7 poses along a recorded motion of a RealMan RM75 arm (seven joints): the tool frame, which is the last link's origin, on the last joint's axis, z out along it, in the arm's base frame.
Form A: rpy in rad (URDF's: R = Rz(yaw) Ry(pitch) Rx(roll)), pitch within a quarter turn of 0, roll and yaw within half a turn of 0; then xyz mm.
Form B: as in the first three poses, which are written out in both.
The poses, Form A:
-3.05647 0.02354 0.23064 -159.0 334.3 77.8
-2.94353 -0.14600 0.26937 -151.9 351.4 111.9
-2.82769 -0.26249 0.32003 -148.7 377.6 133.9
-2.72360 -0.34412 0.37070 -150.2 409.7 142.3
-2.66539 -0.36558 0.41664 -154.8 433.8 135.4
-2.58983 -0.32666 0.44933 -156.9 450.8 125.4
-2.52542 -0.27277 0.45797 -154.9 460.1 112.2
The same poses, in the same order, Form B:
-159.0 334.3 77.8 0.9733 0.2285 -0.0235 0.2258 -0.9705 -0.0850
-151.9 351.4 111.9 0.9537 0.2633 0.1455 0.2885 -0.9375 -0.1947
-148.7 377.6 133.9 0.9167 0.3038 0.2595 0.3753 -0.8776 -0.2982
-150.2 409.7 142.3 0.8774 0.3410 0.3374 0.4587 -0.8022 -0.3821
-154.8 433.8 135.4 0.8540 0.3779 0.3575 0.5095 -0.7464 -0.4281
-156.9 450.8 125.4 0.8531 0.4114 0.3209 0.5214 -0.6940 -0.4965
-154.9 460.1 112.2 0.8638 0.4258 0.2694 0.5005 -0.6632 -0.5565

